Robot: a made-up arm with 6 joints.
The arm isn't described. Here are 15 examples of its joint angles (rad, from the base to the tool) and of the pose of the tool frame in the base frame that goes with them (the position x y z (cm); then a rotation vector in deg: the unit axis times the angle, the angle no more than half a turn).
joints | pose
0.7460 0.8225 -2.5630 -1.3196 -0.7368 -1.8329 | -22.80 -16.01 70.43 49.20 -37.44 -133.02
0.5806 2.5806 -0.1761 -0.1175 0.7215 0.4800 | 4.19 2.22 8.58 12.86 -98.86 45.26
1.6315 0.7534 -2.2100 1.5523 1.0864 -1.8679 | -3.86 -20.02 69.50 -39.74 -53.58 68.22
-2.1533 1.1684 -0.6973 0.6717 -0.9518 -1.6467 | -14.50 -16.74 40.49 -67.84 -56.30 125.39
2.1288 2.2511 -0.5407 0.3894 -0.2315 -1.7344 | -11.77 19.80 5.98 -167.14 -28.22 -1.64
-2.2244 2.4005 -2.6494 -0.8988 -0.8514 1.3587 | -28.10 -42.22 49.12 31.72 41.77 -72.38
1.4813 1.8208 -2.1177 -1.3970 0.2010 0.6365 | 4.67 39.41 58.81 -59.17 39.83 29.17
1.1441 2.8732 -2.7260 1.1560 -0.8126 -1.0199 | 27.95 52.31 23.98 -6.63 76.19 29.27
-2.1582 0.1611 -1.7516 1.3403 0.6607 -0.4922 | 20.91 25.23 56.89 0.26 39.71 -74.26
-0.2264 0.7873 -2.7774 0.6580 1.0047 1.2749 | -28.98 9.71 67.53 -0.37 41.44 85.36
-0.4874 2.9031 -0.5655 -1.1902 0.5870 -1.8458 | 7.76 -7.45 -3.83 139.28 -27.30 -75.06
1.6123 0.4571 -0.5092 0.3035 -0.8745 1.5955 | 1.12 4.63 44.81 -23.11 -46.42 -161.22
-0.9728 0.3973 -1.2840 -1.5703 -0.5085 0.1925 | -3.00 9.34 59.88 -41.95 33.00 -118.26
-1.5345 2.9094 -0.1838 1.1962 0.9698 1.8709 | 4.52 -3.28 6.08 -45.59 78.77 18.58
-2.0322 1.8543 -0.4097 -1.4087 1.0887 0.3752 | -13.12 -15.15 16.66 -63.44 -100.61 3.77
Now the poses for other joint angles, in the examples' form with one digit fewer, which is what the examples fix.
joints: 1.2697 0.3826 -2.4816 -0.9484 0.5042 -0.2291
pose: -10.9 -42.5 57.5 24.5 15.0 12.3
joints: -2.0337 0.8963 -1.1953 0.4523 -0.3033 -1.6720
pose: -6.5 -11.3 58.4 -38.3 -65.1 152.3
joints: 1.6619 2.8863 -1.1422 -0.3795 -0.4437 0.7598
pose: -3.7 30.5 -10.2 -104.3 140.9 32.2
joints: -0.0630 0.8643 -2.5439 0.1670 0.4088 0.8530
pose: -21.8 1.8 73.3 2.9 12.6 54.2
